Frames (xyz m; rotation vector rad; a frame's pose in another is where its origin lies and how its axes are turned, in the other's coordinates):
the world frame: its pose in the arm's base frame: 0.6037 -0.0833 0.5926 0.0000 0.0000 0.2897
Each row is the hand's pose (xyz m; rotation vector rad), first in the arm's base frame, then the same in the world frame.
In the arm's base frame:
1: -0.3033 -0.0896 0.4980 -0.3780 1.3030 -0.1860
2: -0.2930 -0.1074 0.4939 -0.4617 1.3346 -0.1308
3: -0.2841 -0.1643 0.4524 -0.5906 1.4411 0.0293
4: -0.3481 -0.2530 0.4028 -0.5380 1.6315 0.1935
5: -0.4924 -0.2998 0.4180 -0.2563 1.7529 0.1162
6: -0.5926 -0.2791 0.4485 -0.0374 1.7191 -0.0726
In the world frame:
1: -0.8710 0.2531 -0.0946 -0.1874 1.3543 -0.4294
2: -0.8662 0.2331 -0.0987 -0.2659 1.3960 -0.3703
3: -0.8739 0.1760 -0.1402 -0.3772 1.5145 -0.1992
4: -0.9606 0.1093 -0.1898 -0.2962 1.6884 -0.0214
5: -1.1123 0.1056 -0.1746 -0.0006 1.7710 -0.0935
6: -1.2024 0.1541 -0.1441 0.2121 1.7143 -0.2868

